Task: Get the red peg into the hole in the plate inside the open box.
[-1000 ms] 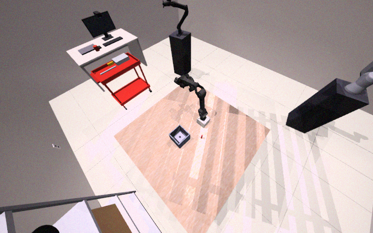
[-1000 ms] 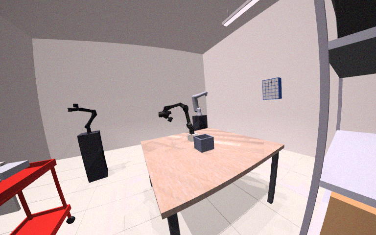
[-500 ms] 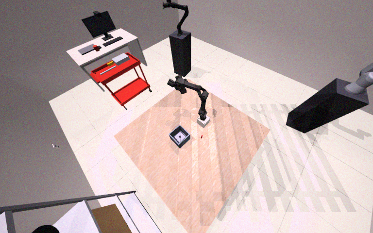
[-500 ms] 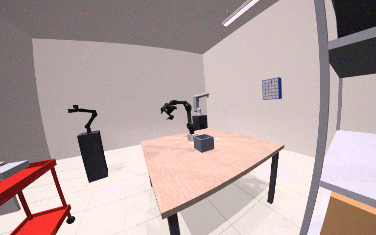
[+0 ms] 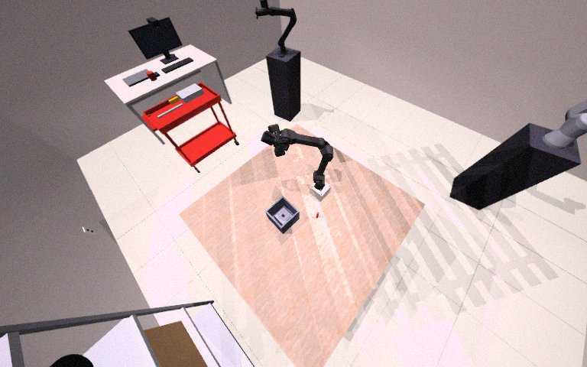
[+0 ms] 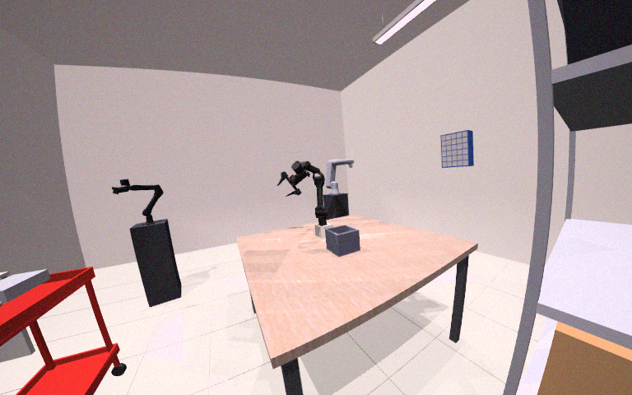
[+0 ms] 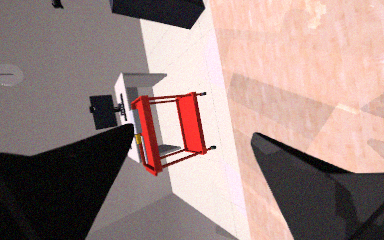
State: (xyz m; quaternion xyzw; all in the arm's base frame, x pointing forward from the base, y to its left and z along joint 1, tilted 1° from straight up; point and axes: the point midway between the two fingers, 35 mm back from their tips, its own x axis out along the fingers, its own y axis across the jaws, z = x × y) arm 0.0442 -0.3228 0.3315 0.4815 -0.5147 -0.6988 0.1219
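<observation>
Right now the red peg is 44 cm to the left of my gripper tip, 37 cm below it and 16 cm ahead of it. Round my gripper tip: light plate (36 cm below, 30 cm ahead, 24 cm to the left).
</observation>
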